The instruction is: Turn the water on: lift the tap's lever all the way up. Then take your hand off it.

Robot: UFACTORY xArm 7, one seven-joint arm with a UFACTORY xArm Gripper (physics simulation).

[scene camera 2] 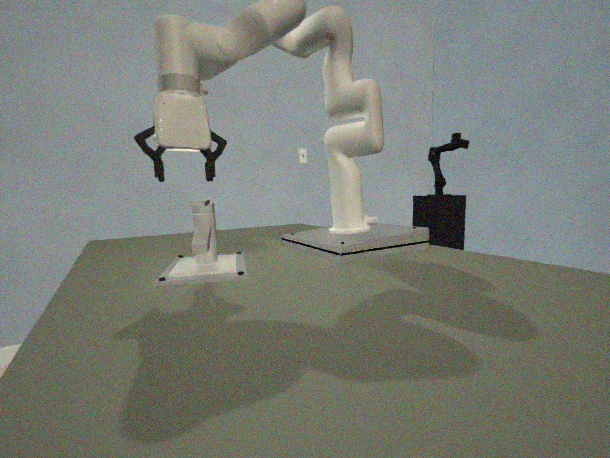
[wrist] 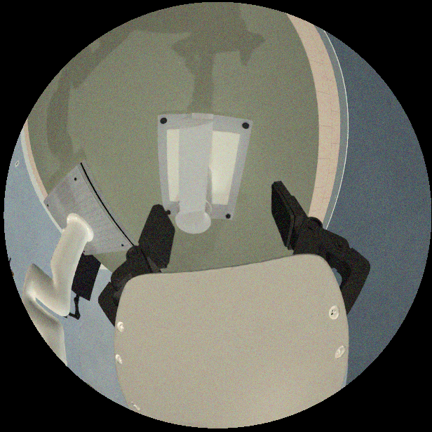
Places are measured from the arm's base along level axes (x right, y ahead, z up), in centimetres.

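Where they show: gripper, fingertip midpoint: (scene camera 2: pixel 186 181); arm's base at its link origin: (scene camera 2: pixel 349 230).
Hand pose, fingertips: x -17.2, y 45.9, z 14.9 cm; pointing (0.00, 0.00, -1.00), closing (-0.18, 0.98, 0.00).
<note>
Each offset is from my fingertips to the top centre of the thing. "spot": to the spot under its first point. Level surfaces: height alone.
The pale tap {spot: dx +4.1, dy -4.6, dz -12.9 cm} (scene camera 2: pixel 212 240) (wrist: pixel 193 222) stands upright on a light base plate {spot: dx -2.0, dy +3.9, dz -18.1 cm} (scene camera 2: pixel 171 274) (wrist: pixel 242 165) with dark corner dots. In the wrist view a long pale bar (wrist: pixel 195 165) runs from the tap's round top over the plate toward its far edge. Lever and spout overlap and are hard to tell apart, so the lever's angle is unclear. My gripper (scene camera 2: pixel 185 178) (wrist: pixel 218 206) is open and empty, pointing down. It hangs above the tap, its fingertips a little higher than the tap's top and apart from it.
The arm's grey mounting plate (scene camera 2: pixel 385 243) (wrist: pixel 65 200) lies on the green table {dz -19.4 cm} (scene camera 2: pixel 400 420) (wrist: pixel 125 90), right of the tap in the scene view. A black pedestal (scene camera 2: pixel 439 220) with a small black arm (scene camera 2: pixel 436 162) stands beyond. The arm's shadow falls across the table.
</note>
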